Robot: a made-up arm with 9 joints.
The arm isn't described. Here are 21 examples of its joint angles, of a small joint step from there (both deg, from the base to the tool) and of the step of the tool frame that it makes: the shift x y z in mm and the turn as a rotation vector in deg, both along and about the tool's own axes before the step.
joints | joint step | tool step
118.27 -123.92 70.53 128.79 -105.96 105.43 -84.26 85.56 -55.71 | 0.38 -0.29 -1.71 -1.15 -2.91 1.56 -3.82 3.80 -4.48 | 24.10 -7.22 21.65 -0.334 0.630 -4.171
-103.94 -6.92 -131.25 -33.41 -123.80 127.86 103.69 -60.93 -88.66 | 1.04 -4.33 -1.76 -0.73 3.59 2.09 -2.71 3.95 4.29 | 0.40 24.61 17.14 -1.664 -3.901 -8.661
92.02 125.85 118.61 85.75 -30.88 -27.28 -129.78 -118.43 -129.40 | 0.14 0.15 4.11 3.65 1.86 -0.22 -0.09 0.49 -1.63 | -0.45 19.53 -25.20 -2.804 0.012 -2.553
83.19 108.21 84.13 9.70 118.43 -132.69 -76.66 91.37 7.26 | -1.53 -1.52 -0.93 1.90 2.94 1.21 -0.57 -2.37 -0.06 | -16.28 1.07 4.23 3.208 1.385 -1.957
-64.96 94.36 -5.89 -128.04 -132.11 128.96 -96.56 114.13 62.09 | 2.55 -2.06 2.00 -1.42 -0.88 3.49 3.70 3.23 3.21 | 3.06 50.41 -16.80 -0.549 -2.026 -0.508
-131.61 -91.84 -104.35 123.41 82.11 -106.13 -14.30 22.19 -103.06 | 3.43 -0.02 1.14 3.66 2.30 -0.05 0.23 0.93 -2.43 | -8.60 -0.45 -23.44 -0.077 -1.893 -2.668
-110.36 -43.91 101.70 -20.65 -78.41 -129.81 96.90 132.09 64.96 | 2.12 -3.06 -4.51 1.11 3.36 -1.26 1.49 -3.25 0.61 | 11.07 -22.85 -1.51 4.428 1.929 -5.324
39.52 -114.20 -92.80 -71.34 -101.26 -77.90 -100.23 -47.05 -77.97 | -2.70 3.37 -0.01 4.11 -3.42 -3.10 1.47 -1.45 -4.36 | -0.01 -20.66 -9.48 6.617 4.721 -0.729
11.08 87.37 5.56 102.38 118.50 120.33 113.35 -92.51 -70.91 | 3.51 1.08 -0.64 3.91 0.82 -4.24 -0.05 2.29 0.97 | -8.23 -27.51 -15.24 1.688 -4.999 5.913
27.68 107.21 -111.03 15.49 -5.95 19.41 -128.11 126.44 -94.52 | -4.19 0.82 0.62 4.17 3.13 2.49 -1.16 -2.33 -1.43 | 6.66 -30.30 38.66 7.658 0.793 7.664
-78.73 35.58 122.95 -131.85 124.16 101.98 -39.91 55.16 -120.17 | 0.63 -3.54 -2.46 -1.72 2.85 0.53 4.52 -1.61 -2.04 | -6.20 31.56 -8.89 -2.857 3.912 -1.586
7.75 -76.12 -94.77 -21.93 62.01 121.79 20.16 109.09 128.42 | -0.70 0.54 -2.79 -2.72 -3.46 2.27 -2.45 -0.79 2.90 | 9.77 26.55 -32.83 -0.096 -6.046 -7.469
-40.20 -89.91 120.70 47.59 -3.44 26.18 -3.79 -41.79 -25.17 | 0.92 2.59 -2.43 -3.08 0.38 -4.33 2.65 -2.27 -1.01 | -26.88 0.45 21.66 -0.694 -2.815 2.341
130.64 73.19 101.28 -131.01 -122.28 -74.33 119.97 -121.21 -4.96 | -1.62 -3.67 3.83 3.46 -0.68 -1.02 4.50 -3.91 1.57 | -64.83 -8.77 -5.26 1.177 -8.608 0.664
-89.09 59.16 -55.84 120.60 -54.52 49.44 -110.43 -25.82 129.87 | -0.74 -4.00 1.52 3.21 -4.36 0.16 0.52 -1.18 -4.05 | -45.76 28.05 -28.17 -1.291 -5.428 -4.372
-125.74 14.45 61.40 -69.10 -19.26 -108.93 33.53 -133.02 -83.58 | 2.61 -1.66 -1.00 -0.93 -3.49 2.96 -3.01 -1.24 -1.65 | 72.17 -33.78 16.53 5.105 7.667 -4.055
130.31 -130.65 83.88 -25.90 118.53 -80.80 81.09 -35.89 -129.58 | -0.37 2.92 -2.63 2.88 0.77 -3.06 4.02 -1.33 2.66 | -7.93 -4.09 -36.60 -6.543 -4.217 5.038
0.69 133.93 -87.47 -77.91 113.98 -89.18 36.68 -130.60 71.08 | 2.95 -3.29 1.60 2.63 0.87 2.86 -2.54 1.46 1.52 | 30.85 -7.53 15.24 -0.046 2.992 -0.356
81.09 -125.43 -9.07 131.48 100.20 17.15 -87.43 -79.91 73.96 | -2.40 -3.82 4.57 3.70 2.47 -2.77 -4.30 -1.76 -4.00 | 35.08 49.26 37.57 0.209 6.117 4.130
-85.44 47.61 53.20 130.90 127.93 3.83 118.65 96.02 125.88 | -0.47 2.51 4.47 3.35 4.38 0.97 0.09 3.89 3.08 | -24.86 48.85 -24.35 -4.584 -3.287 3.539
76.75 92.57 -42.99 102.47 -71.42 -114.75 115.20 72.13 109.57 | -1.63 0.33 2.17 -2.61 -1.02 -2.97 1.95 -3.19 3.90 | -15.91 20.18 27.28 -4.782 -4.409 -9.335
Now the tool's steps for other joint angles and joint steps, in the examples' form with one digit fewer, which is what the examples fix.
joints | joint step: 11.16 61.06 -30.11 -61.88 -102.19 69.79 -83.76 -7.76 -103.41 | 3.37 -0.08 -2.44 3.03 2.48 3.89 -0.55 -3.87 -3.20
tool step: 58.2 23.9 34.7 -5.78 1.74 9.11
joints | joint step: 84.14 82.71 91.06 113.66 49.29 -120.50 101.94 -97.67 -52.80 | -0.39 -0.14 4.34 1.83 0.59 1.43 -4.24 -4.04 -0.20
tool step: 5.2 -18.6 33.3 2.05 7.00 5.52
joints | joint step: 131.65 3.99 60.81 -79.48 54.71 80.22 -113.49 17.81 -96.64 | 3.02 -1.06 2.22 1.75 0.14 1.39 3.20 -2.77 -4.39
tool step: 50.9 35.5 1.6 0.17 4.80 6.50
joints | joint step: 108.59 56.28 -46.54 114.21 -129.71 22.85 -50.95 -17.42 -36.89 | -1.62 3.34 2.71 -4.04 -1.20 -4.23 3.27 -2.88 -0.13
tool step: -47.0 -24.8 -28.8 3.45 -10.61 1.39
